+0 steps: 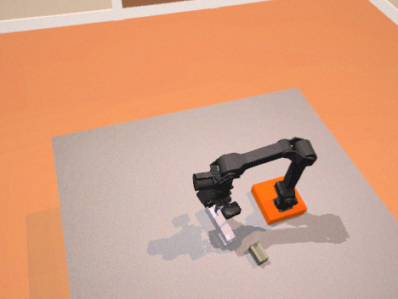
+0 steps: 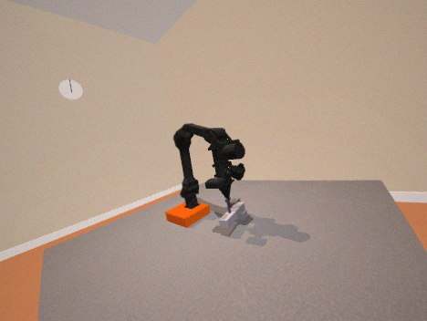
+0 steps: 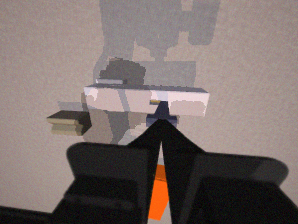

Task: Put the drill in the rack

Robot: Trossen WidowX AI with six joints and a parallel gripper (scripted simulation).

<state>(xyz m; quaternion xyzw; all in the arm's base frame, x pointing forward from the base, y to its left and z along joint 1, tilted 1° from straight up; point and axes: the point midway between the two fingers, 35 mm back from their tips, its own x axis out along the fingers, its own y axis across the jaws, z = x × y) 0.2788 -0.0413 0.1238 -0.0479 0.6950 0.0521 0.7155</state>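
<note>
My gripper tip is 30 mm above the blue key. Also, from my gripper tip: box-like rack (100 mm behind, 180 mm to the left, 110 mm below); then yellow drill (10 mm behind, 50 mm to the left, 80 mm below).
</note>
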